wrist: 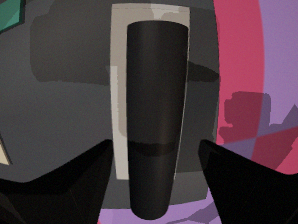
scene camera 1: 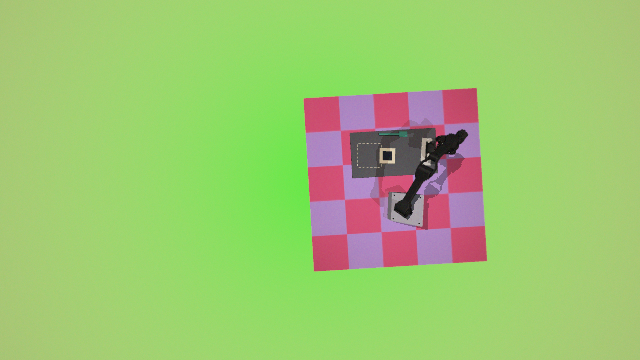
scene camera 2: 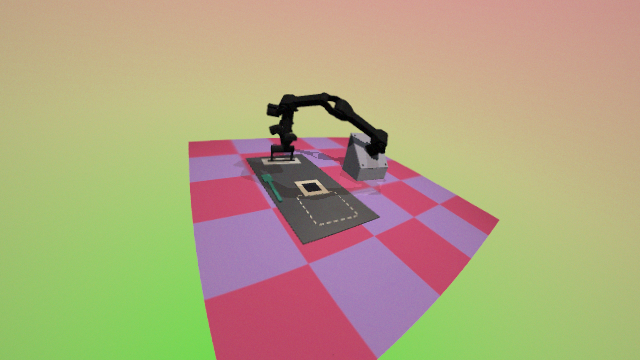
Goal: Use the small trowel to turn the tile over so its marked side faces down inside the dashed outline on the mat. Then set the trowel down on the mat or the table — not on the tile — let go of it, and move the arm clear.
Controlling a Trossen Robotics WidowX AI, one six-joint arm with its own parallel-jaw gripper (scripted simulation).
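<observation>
My gripper (wrist: pixel 157 147) is open and holds nothing. There is a black bar (wrist: pixel 149 54) that I can see as well.
</observation>
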